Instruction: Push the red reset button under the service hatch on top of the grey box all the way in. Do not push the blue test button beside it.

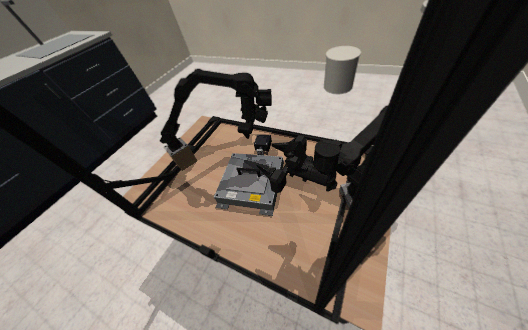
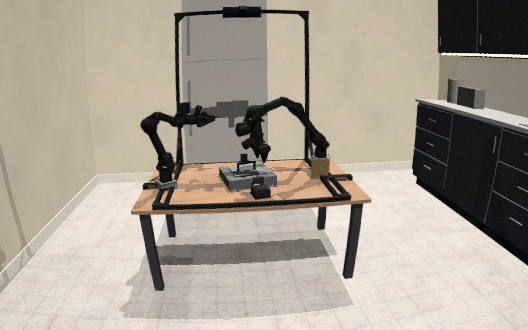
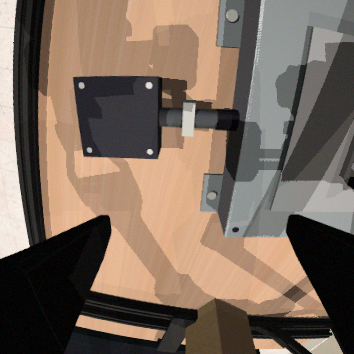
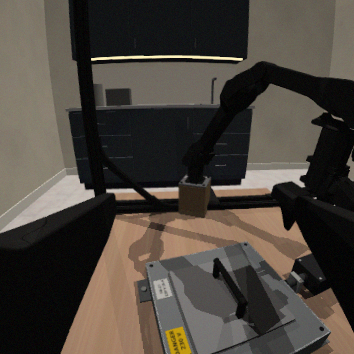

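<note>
The grey box [image 1: 221, 192] [image 2: 231, 181] [image 3: 247, 217] [image 4: 307, 327] stands on the table. Its hatch [image 1: 245, 185] [image 3: 300, 197] [image 4: 202, 325] lies flat on top, with a black handle [image 1: 248, 171] [image 2: 246, 162] [image 4: 231, 288]. Neither the red nor the blue button shows. My left gripper [image 1: 254, 128] [image 2: 262, 156] [image 3: 199, 223] is open and empty, pointing down above the table near a corner of the box. My right gripper [image 1: 259, 154] [image 2: 214, 119] is open and empty, held roughly level high above the box.
A small black box [image 1: 262, 142] [image 2: 260, 192] [image 3: 120, 117] [image 4: 311, 274] sits beside the grey box, joined to its side by a short dark stub [image 3: 207, 119]. A brown block [image 1: 184, 156] [image 2: 320, 168] [image 4: 194, 201] supports the left arm. Black frame rails [image 2: 255, 204] run along the table edges.
</note>
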